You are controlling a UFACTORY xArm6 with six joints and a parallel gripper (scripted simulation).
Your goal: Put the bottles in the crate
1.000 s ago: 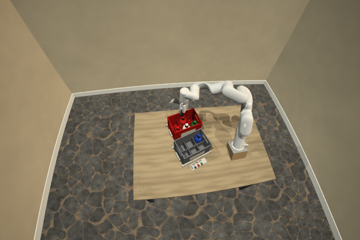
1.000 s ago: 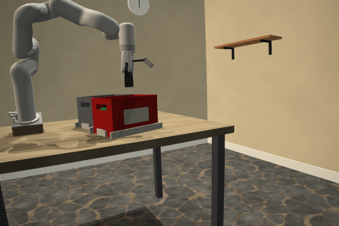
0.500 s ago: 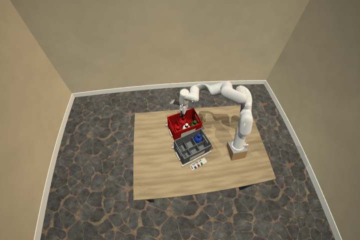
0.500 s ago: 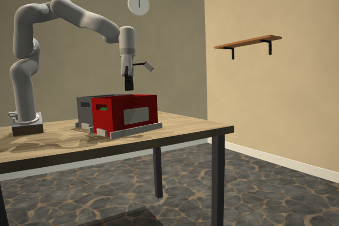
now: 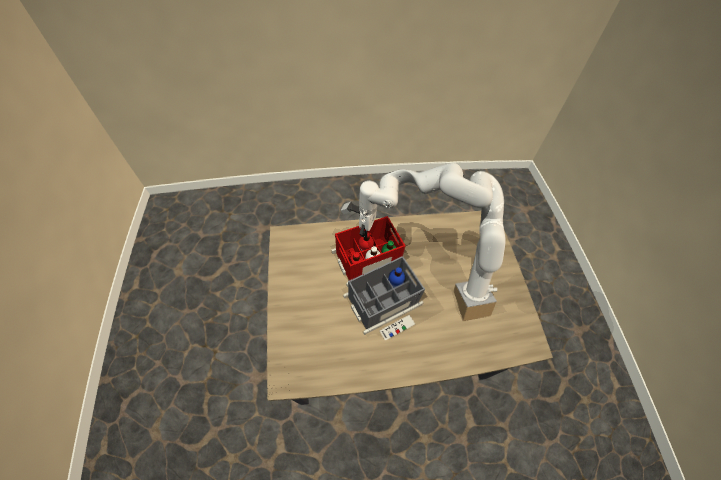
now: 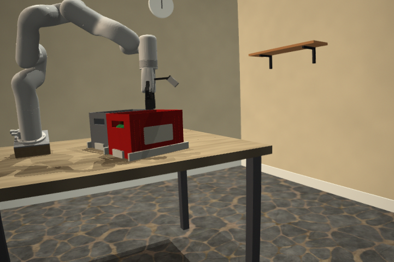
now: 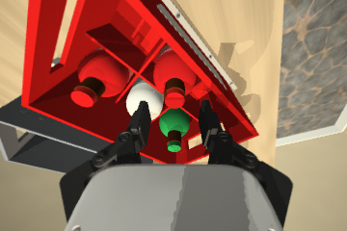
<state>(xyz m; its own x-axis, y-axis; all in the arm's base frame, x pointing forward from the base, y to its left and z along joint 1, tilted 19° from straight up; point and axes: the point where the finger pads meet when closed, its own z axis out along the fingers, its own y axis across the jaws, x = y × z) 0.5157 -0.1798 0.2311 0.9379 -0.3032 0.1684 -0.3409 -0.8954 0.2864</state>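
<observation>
Now: hand 2 cm past the red crate, 4 cm to the right of it and 12 cm above it. Also, from my hand: green-label bottle: 12 cm behind, 4 cm to the left, 12 cm below; then white-label bottle: 4 cm behind, 8 cm to the left, 12 cm below; then blue bottle: 15 cm behind, 18 cm to the left, 12 cm below.
</observation>
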